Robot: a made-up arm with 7 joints. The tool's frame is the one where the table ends. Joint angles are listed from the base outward.
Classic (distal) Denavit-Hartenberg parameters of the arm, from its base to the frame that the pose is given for. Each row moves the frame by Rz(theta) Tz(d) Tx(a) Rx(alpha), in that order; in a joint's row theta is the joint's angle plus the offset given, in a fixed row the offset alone. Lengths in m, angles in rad.
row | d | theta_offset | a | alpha
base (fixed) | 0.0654 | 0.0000 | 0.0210 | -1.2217
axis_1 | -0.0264 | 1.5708 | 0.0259 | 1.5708
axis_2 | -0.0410 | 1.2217 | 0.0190 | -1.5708
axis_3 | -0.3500 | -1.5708 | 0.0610 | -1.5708
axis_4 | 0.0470 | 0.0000 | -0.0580 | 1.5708
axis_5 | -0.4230 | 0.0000 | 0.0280 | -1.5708
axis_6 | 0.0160 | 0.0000 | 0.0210 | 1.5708
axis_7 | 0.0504 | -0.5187 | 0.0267 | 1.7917
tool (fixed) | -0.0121 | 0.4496 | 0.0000 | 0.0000
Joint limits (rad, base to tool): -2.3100..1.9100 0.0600..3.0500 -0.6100..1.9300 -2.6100..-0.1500 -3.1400..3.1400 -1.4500..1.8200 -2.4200..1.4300
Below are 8 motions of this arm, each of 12 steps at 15 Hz.
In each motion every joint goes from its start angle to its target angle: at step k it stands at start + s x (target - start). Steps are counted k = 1, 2, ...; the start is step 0. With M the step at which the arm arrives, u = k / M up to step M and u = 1 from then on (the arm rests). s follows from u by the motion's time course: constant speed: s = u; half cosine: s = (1 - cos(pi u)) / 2; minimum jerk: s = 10 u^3 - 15 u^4 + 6 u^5.
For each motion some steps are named. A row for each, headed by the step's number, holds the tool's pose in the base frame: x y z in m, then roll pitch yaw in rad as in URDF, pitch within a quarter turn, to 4 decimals.
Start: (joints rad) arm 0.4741 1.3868 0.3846 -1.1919 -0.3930 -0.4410 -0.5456
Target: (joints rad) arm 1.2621 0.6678 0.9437 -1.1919 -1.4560 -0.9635 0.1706
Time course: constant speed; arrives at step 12
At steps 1, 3, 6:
1: 0.2051 0.5634 -0.0159 2.1089 0.8213 -2.6784
3: 0.1236 0.5825 -0.0552 2.1206 0.6748 -2.6090
6: -0.0189 0.5926 -0.0861 2.0927 0.4343 -2.4754

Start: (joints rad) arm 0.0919 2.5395 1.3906 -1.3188 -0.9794 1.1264 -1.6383
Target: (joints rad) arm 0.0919 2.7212 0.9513 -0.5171 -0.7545 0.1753 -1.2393
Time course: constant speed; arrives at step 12
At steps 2, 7, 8, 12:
2: 0.1718 -0.0908 0.6931 -1.8563 0.3011 1.3687
7: 0.1990 0.0009 0.7184 -1.4528 0.3627 1.5908
8: 0.1982 0.0188 0.7217 -1.3765 0.3771 1.6262
12: 0.1738 0.0832 0.7302 -1.0940 0.4499 1.7425

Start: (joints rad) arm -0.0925 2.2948 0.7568 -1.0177 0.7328 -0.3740 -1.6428
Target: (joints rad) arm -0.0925 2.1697 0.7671 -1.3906 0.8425 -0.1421 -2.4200
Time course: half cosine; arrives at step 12
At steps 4, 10, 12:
4: 0.1732 0.1954 0.6393 -0.6204 0.6061 0.8295
10: 0.1975 0.1637 0.6036 -0.5140 0.4041 1.1929
12: 0.1988 0.1604 0.5999 -0.5066 0.3794 1.2249

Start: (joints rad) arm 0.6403 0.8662 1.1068 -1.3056 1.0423 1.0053 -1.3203
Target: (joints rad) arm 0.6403 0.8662 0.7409 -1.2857 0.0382 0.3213 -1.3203
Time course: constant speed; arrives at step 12
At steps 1, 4, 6, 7, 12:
1: -0.0269 0.6440 0.0883 2.5470 -0.0433 -1.0737
4: 0.0133 0.6268 0.0450 2.4770 0.2455 -1.1107
6: 0.0355 0.6143 0.0122 2.4157 0.4333 -1.1874
7: 0.0450 0.6079 -0.0052 2.3753 0.5229 -1.2445
12: 0.0743 0.5762 -0.0959 1.9844 0.8651 -1.7918

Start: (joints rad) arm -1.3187 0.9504 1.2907 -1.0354 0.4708 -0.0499 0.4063
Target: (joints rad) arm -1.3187 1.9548 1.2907 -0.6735 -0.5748 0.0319 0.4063
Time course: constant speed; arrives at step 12
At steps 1, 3, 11, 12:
1: 0.1997 0.6207 0.2072 -0.3805 0.0914 -2.5735
3: 0.1079 0.6294 0.2451 -0.4558 -0.0069 -2.3817
11: -0.2437 0.5419 0.3529 -0.7543 -0.3689 -1.5390
12: -0.2829 0.5195 0.3603 -0.7959 -0.4127 -1.4262

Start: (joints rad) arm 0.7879 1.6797 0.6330 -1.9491 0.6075 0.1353 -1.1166
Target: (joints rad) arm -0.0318 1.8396 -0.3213 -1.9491 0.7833 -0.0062 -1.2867
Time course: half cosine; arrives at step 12
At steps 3, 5, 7, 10, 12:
3: 0.3674 0.2314 0.1313 2.2522 0.8242 -2.8515
5: 0.3770 0.2193 0.1104 2.2456 0.7920 -2.9270
7: 0.3858 0.2092 0.0897 2.2247 0.7608 -3.0101
10: 0.3930 0.2051 0.0697 2.1893 0.7313 -3.0919
12: 0.3941 0.2055 0.0660 2.1808 0.7258 -3.1067

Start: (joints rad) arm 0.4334 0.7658 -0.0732 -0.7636 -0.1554 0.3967 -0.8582
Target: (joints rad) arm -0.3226 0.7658 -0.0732 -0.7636 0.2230 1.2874 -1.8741
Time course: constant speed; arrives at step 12
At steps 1, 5, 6, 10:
1: 0.0991 0.4512 -0.4661 1.5508 0.3000 -1.8612
5: 0.2688 0.4472 -0.4300 1.4170 0.2316 -1.9356
6: 0.3090 0.4442 -0.4140 1.3899 0.1964 -1.9545
10: 0.4561 0.4249 -0.3248 1.3194 -0.0035 -2.0524

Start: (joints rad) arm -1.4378 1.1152 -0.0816 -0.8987 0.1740 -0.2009 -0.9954
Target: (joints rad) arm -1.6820 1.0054 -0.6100 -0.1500 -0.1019 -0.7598 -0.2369
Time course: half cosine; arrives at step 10
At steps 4, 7, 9, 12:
4: 0.5433 0.3049 0.3907 -1.9177 0.7980 -1.2917
7: 0.5842 0.3300 0.3367 -2.1857 0.8318 -1.6606
9: 0.5857 0.3443 0.3203 -2.3203 0.8179 -1.8203
12: 0.5853 0.3464 0.3185 -2.3387 0.8143 -1.8414

